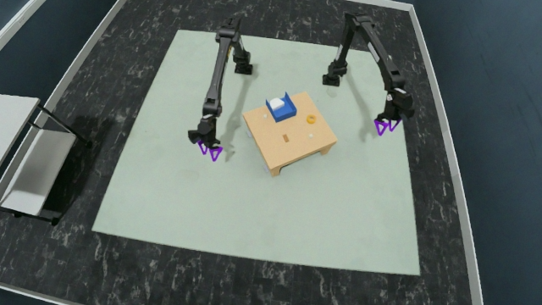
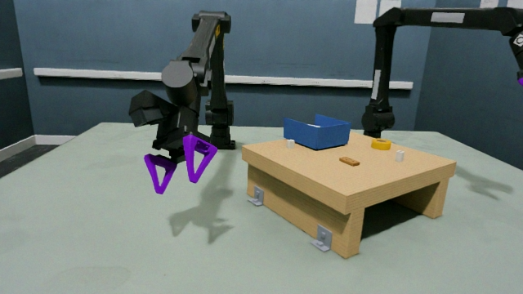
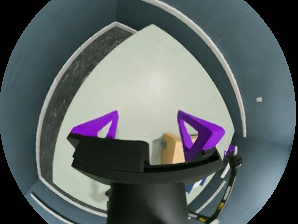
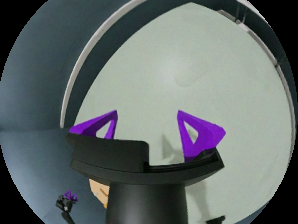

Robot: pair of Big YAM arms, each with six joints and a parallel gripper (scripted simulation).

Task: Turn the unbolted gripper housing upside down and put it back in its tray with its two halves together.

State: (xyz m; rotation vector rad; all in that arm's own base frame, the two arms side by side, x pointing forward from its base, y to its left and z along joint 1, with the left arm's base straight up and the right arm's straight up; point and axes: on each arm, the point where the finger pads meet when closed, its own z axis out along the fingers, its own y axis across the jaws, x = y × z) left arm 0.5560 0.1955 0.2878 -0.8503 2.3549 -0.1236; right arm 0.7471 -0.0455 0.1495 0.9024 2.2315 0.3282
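Now: right hand 350 mm past the white gripper housing, 290 mm to the right of it and 30 mm below it. The rest, counted from my right hand: blue tray 330 mm behind, 320 mm to the left, 10 mm above.
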